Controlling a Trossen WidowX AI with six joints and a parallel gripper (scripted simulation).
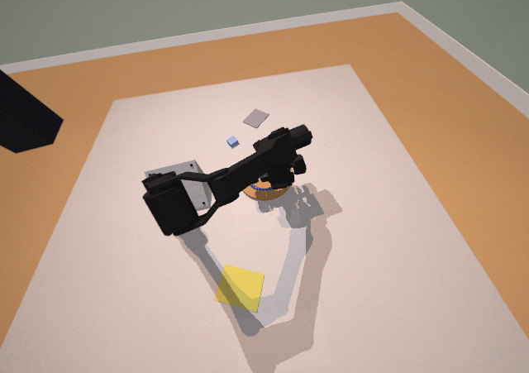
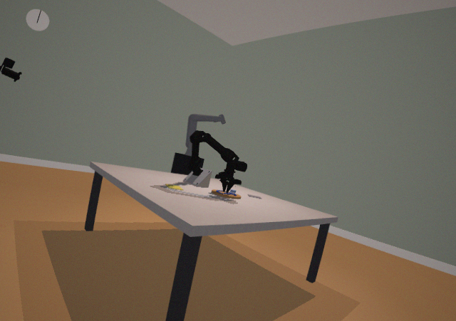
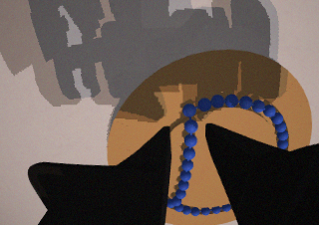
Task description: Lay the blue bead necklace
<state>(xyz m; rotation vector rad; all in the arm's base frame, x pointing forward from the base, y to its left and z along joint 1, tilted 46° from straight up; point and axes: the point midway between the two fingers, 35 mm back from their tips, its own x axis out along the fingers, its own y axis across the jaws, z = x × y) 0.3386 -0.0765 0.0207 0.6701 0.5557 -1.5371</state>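
The round bead board lies 50 mm to the left of my gripper tip, 30 mm behind it and 10 mm below it. From my gripper tip the other things lie so: yellow square patch 270 mm to the right, 190 mm behind, 20 mm below; flat grey tile 360 mm to the left, 20 mm below, 10 mm ahead; light blue cube 250 mm to the left, 110 mm behind, 20 mm below.
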